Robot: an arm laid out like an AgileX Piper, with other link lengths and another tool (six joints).
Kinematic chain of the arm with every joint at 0, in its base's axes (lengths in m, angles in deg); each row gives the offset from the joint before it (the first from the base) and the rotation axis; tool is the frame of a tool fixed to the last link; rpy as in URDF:
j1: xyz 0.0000 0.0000 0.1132 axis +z
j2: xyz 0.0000 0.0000 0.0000 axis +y
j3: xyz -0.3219 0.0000 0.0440 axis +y
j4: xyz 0.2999 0.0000 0.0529 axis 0.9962 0 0.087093
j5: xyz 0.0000 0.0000 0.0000 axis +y
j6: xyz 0.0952 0.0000 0.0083 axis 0.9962 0 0.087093
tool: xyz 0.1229 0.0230 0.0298 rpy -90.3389 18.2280 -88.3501
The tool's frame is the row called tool.
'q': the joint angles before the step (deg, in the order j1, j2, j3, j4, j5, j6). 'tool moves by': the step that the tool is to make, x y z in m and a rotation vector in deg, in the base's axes. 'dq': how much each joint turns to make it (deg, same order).
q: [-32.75, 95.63, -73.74, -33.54, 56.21, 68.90]
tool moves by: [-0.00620, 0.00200, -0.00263, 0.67, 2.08, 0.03]
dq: [0.00, 0.00, 0.00, 0.13, 1.83, -1.26]
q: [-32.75, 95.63, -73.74, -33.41, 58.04, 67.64]
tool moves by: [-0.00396, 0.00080, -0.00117, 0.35, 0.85, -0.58]
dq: [0.00, 0.01, -0.01, 0.01, 1.08, 0.00]
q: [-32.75, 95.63, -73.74, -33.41, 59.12, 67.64]
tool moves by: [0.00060, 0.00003, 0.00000, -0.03, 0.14, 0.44]
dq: [-0.01, 0.00, 0.00, 0.01, -0.14, -0.45]
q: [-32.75, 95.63, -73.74, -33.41, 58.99, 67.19]
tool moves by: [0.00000, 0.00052, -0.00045, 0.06, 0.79, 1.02]
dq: [-0.01, 0.00, 0.00, 0.01, 0.10, -1.29]
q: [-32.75, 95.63, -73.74, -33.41, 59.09, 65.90]
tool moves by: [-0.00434, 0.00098, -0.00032, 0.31, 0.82, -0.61]
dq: [0.00, -0.10, 0.00, 0.00, 1.15, 0.00]
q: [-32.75, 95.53, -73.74, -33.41, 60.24, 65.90]
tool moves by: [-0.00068, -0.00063, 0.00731, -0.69, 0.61, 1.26]
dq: [-0.01, -0.57, -0.42, -0.42, 0.41, -1.64]
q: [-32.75, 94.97, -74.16, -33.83, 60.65, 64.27]
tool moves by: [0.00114, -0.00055, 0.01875, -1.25, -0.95, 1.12]
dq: [0.00, -1.36, -1.26, 0.00, 0.43, -1.64]
